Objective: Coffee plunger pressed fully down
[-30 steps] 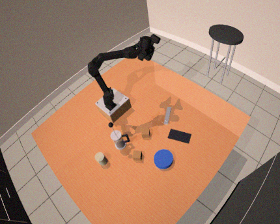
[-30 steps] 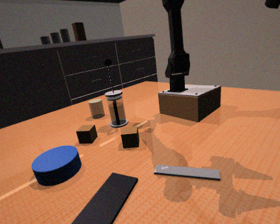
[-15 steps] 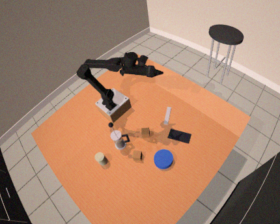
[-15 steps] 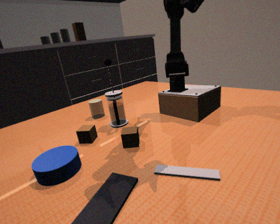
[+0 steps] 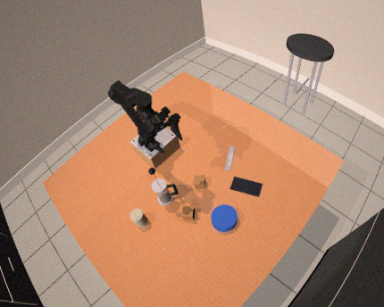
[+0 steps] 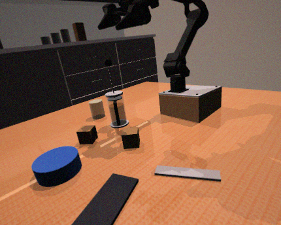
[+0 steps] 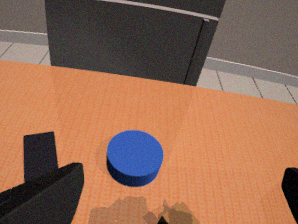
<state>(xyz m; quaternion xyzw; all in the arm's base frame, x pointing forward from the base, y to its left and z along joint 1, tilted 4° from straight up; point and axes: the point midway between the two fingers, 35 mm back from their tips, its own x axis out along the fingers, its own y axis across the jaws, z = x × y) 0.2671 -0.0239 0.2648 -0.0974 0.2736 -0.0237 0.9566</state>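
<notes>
The coffee press lies 40 mm behind my gripper tip, 90 mm to the right of it and 230 mm below it. Round my gripper tip: white bar (40 mm ahead, 280 mm to the left, 360 mm below).
</notes>
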